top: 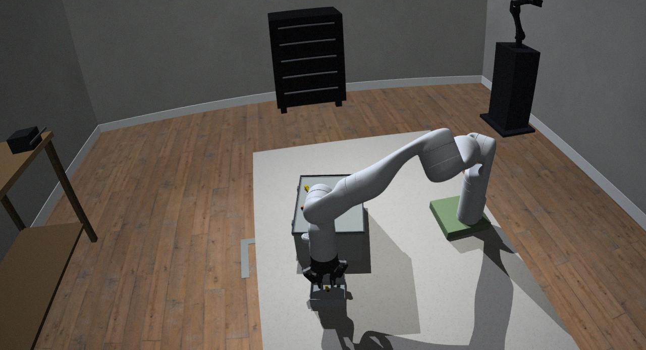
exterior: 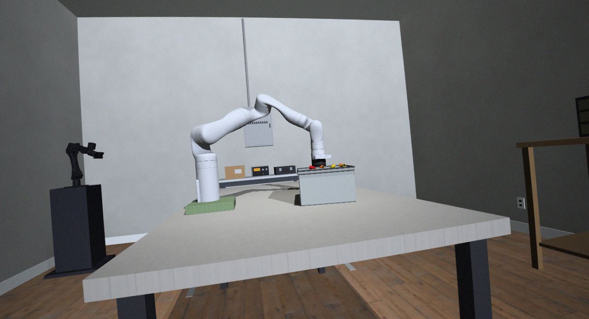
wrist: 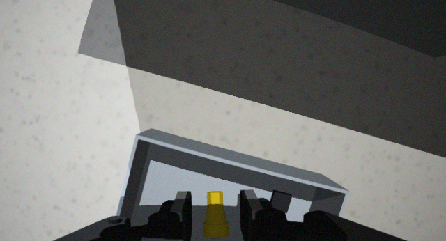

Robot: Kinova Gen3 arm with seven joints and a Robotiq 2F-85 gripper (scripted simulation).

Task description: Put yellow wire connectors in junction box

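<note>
Right now my hand is 260 mm to the left of the tool case, 70 mm below it and 70 mm past it. From my hand the other things lie so: red connector: 250 mm to the right, 120 mm behind, 110 mm above.
</note>
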